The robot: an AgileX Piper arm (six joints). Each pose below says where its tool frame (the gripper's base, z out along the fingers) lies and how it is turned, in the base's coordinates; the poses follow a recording.
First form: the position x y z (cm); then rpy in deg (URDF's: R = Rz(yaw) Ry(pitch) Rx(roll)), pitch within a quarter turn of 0, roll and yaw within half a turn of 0.
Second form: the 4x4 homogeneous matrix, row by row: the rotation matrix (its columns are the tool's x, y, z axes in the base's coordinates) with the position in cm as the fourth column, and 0 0 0 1 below. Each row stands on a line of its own. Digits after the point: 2 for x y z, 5 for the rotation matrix.
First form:
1: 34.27 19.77 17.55 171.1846 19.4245 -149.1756
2: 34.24 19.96 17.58 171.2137 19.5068 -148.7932
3: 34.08 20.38 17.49 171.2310 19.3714 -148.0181
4: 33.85 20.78 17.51 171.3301 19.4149 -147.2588
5: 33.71 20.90 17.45 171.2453 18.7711 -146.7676
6: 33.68 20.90 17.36 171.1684 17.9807 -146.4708
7: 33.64 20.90 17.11 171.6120 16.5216 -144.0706
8: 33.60 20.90 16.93 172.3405 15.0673 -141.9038
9: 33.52 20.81 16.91 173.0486 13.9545 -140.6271
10: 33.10 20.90 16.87 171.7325 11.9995 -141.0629
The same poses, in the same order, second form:
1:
-0.80986 -0.55012 0.20369 34.27
-0.48324 0.82248 0.30000 19.77
-0.33256 0.14453 -0.93194 17.55
0 0 0 1

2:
-0.80621 -0.55567 0.20311 34.24
-0.48839 0.81884 0.30163 19.96
-0.33392 0.14398 -0.93154 17.58
0 0 0 1

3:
-0.80020 -0.56635 0.19731 34.08
-0.49967 0.81152 0.30294 20.38
-0.33169 0.14382 -0.93236 17.49
0 0 0 1

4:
-0.79329 -0.57681 0.19487 33.85
-0.51009 0.80441 0.30452 20.78
-0.33241 0.14217 -0.93236 17.51
0 0 0 1

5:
-0.79196 -0.58262 0.18261 33.71
-0.51889 0.79987 0.30161 20.90
-0.32179 0.14411 -0.93578 17.45
0 0 0 1

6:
-0.79289 -0.58532 0.16948 33.68
-0.52538 0.79754 0.29647 20.90
-0.30870 0.14603 -0.93988 17.36
0 0 0 1

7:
-0.77631 -0.61410 0.14221 33.64
-0.56256 0.77674 0.28321 20.90
-0.28438 0.13985 -0.94846 17.11
0 0 0 1

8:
-0.75992 -0.63875 0.12052 33.60
-0.59577 0.75858 0.26385 20.90
-0.25995 0.12870 -0.95701 16.93
0 0 0 1

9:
-0.75022 -0.65226 0.10827 33.52
-0.61564 0.74884 0.24541 20.81
-0.24115 0.11746 -0.96335 16.91
0 0 0 1

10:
-0.76084 -0.64519 0.06966 33.10
-0.61473 0.75096 0.24115 20.90
-0.20790 0.14065 -0.96798 16.87
0 0 0 1

